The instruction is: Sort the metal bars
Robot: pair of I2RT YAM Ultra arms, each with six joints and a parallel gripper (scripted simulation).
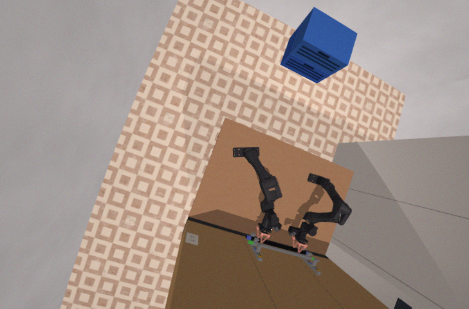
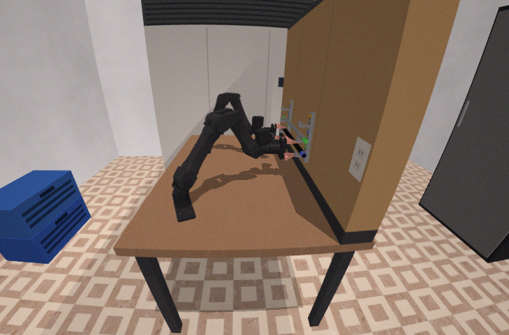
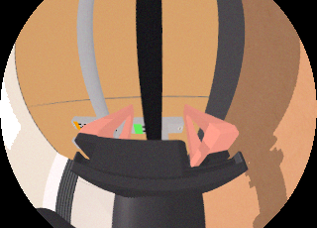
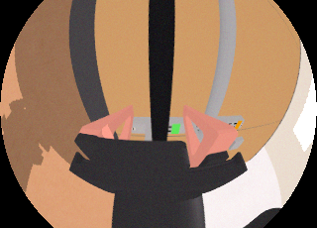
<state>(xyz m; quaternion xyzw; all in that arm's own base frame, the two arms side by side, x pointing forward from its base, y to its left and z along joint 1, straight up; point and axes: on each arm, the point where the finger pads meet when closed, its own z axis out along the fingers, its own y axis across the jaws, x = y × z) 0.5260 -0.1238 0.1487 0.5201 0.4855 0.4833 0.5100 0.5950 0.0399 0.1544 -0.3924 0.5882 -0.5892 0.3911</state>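
Right now my left hand is 1 cm short of the black bar, 15 cm to the left of it and 1 cm below it. Also, from my left hand: brown wall panel (11 cm ahead, 20 cm to the right, 28 cm above); black baseboard (5 cm ahead, 20 cm to the right, 12 cm below).
The black bar is 1 cm ahead of my right hand and 15 cm to the left of it. The rest, counted from my right hand: brown wall panel 11 cm ahead, 10 cm to the left, 27 cm above; then black baseboard 5 cm ahead, 10 cm to the left, 12 cm below.
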